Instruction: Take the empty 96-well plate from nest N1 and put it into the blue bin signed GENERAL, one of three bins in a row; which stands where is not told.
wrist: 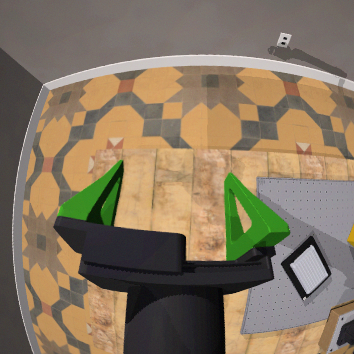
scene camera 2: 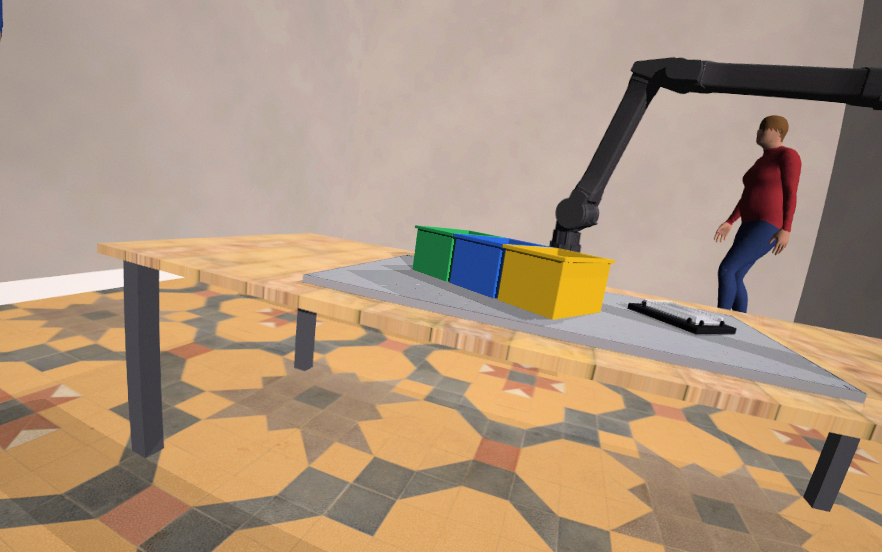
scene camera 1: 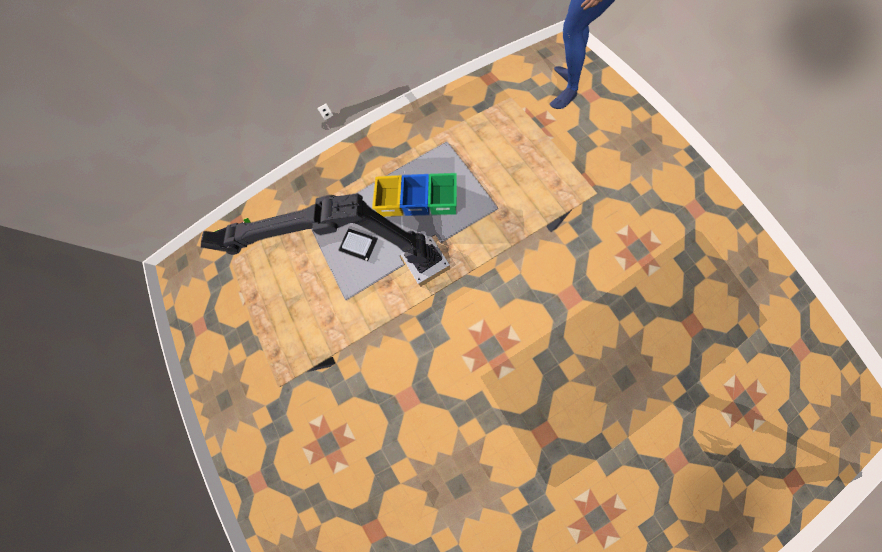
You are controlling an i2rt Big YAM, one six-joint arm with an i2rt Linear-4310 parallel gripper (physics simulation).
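Seen in the pictures: gripper, fingertip midpoint: [wrist: 176,170]; arm's base at its link origin: [wrist: 349,329] [scene camera 1: 426,259].
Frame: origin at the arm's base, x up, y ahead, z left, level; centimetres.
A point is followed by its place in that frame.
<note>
The clear white 96-well plate [scene camera 1: 357,243] {x -2.7, y 26.8, z 22.9 cm} [scene camera 2: 686,311] {x -2.8, y 30.3, z 23.2 cm} [wrist: 310,269] {x -2.8, y 27.8, z 23.6 cm} sits in the black nest [scene camera 1: 369,255] {x -4.4, y 18.8, z 21.2 cm} [scene camera 2: 714,330] {x -4.6, y 34.6, z 27.2 cm} [wrist: 292,278] {x -4.1, y 25.5, z 28.8 cm} on the grey board. The blue bin [scene camera 1: 414,193] {x -4.8, y 33.8, z -13.9 cm} [scene camera 2: 476,265] {x -0.4, y 36.6, z -17.1 cm} stands in the middle of the row, between the yellow bin [scene camera 1: 388,194] {x -4.8, y 41.4, z -2.9 cm} [scene camera 2: 556,286] {x 0.0, y 46.7, z -2.5 cm} and the green bin [scene camera 1: 443,192] {x -4.8, y 25.6, z -25.8 cm} [scene camera 2: 433,253] {x -0.4, y 29.3, z -27.8 cm}. The sign lettering is too small to read. My gripper [wrist: 176,170] {x 27.5, y 49.2, z 57.7 cm} is open and empty, with green fingers, high up and well to the left of the nest in the wrist view.
The grey perforated board [scene camera 1: 347,279] {x -5.3, y 15.3, z 36.3 cm} [scene camera 2: 767,364] {x -5.3, y 49.0, z 29.6 cm} [wrist: 265,310] {x -5.3, y 15.4, z 35.5 cm} lies on the wooden table [scene camera 1: 295,325] {x -6.6, y 11.4, z 70.6 cm} [scene camera 2: 260,250] {x -6.6, y 31.1, z -70.8 cm} [wrist: 172,195] {x -6.6, y 49.9, z 63.4 cm}. The arm's base [scene camera 1: 425,262] {x 5.2, y -2.6, z 1.4 cm} stands beside the board. A person in a red top [scene camera 2: 770,185] and a person in blue [scene camera 1: 576,52] stand beyond the table.
</note>
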